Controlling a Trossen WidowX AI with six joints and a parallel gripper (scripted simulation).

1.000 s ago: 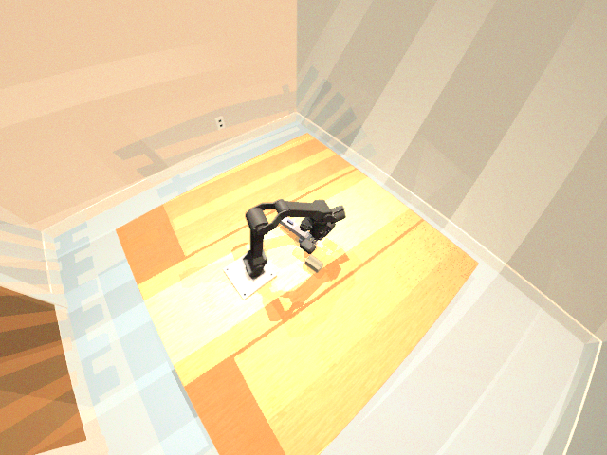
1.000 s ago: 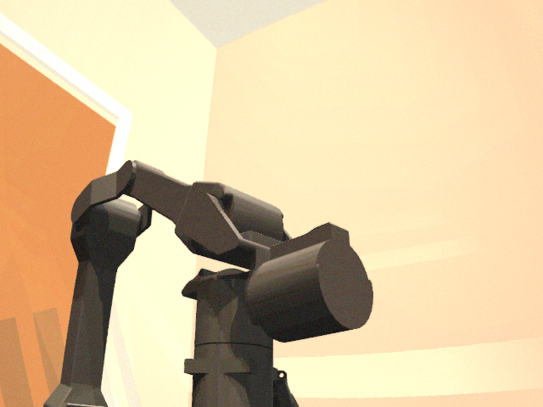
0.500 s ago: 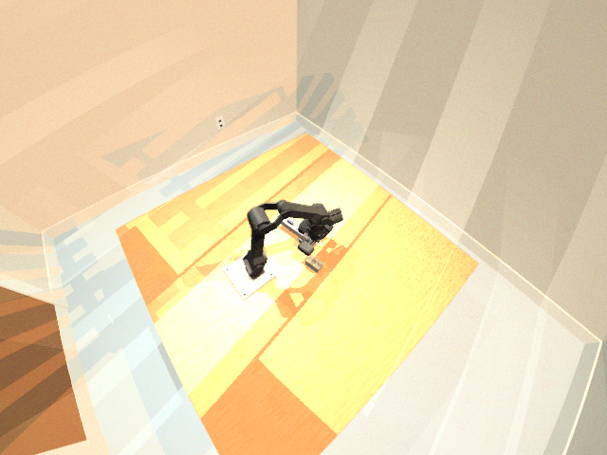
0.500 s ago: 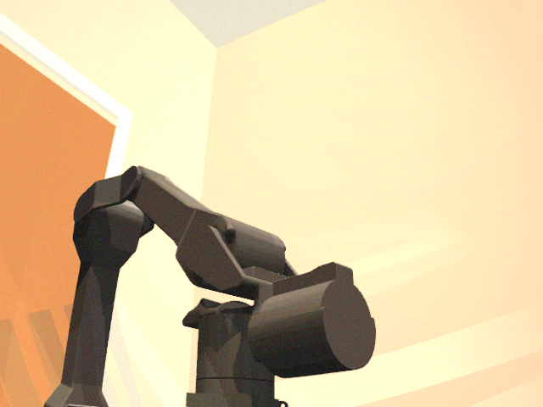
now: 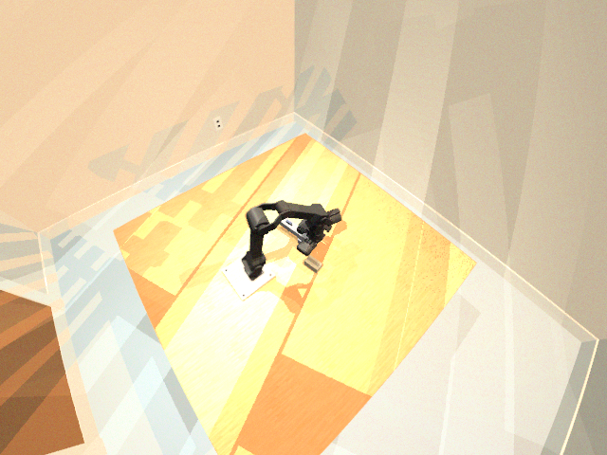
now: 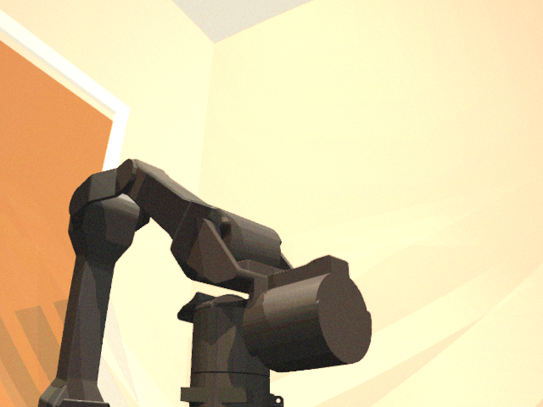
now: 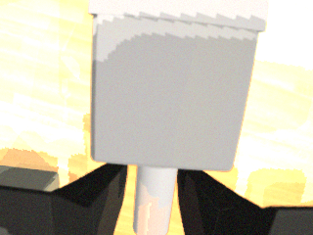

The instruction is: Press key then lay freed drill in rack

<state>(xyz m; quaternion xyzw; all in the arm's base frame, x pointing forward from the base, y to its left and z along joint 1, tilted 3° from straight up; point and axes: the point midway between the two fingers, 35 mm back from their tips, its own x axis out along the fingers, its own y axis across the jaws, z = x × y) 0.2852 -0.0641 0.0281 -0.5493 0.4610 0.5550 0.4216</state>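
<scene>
Right now the drill is 1 cm behind my gripper tip, 5 cm to the left of it and 3 cm above it. Also, from my gripper tip: key 3 cm behind, 14 cm to the left, 4 cm above; then grey block 6 cm behind, 7 cm to the right.
</scene>
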